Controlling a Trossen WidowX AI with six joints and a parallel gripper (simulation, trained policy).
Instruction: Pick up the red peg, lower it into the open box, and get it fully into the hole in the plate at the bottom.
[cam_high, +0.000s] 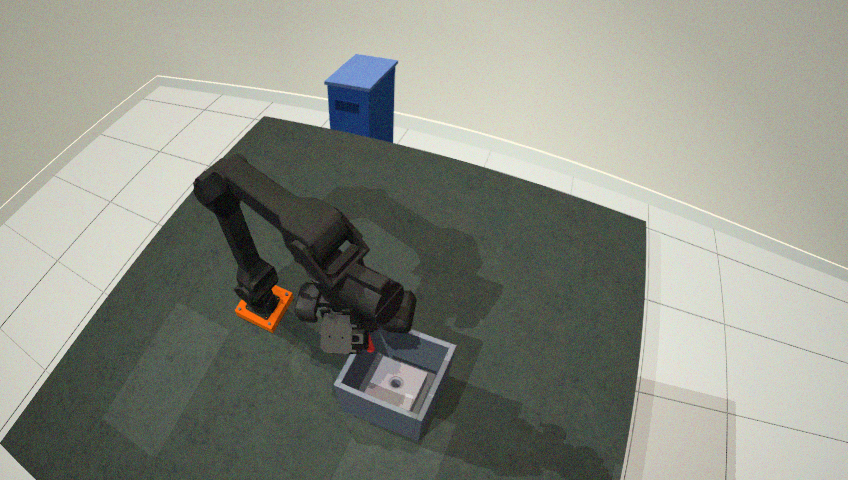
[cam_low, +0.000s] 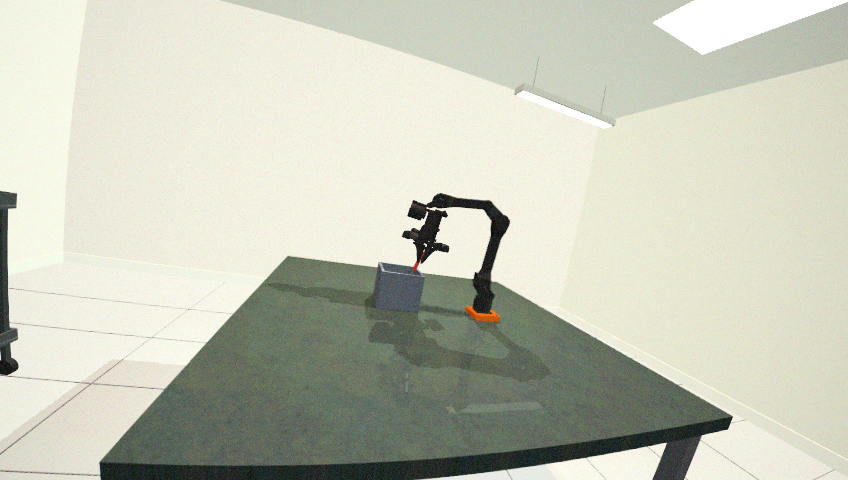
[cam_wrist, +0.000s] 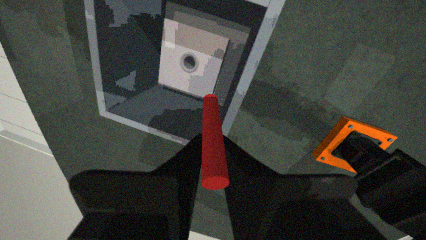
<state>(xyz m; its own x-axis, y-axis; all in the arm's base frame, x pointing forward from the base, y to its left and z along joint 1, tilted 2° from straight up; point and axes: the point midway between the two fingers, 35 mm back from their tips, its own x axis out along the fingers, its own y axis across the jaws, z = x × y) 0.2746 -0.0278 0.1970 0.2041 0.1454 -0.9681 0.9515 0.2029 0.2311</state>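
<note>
Right now the pale plate is 130 mm below my gripper tip, 60 mm ahead of it and 30 mm to the right of it. From my gripper tip the other things lie so: red peg 10 mm to the right, 10 mm above.
</note>
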